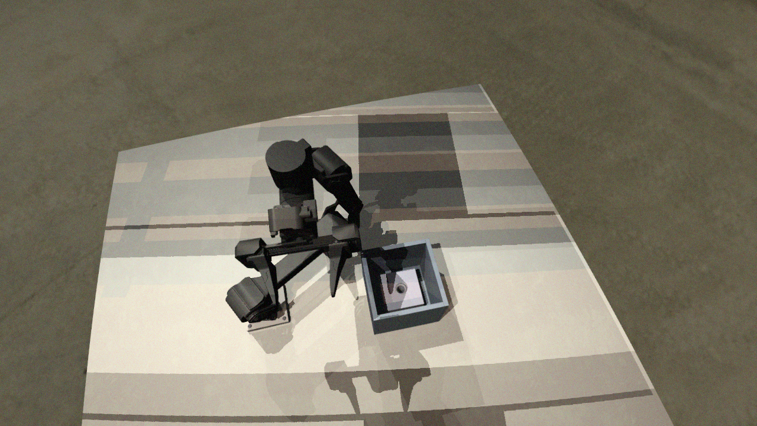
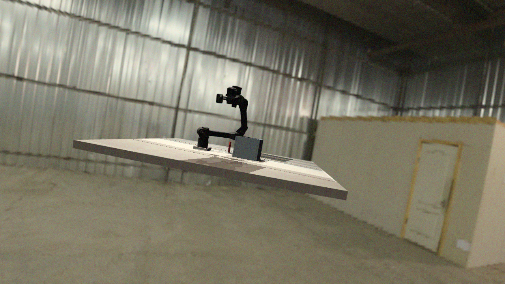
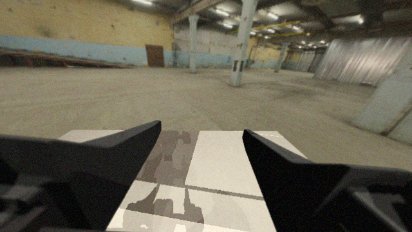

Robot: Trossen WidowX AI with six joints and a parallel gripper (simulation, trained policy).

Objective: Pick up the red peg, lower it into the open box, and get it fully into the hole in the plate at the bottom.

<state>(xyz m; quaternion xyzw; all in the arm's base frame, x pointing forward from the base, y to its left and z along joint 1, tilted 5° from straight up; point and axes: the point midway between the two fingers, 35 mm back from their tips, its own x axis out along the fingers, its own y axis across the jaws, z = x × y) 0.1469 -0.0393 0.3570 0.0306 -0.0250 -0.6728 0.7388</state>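
Right now my gripper tip is 2 cm past the red peg, 25 cm to the right of it and 32 cm above it. Also, from my gripper tip: pale plate 17 cm ahead, 11 cm to the left, 32 cm below.
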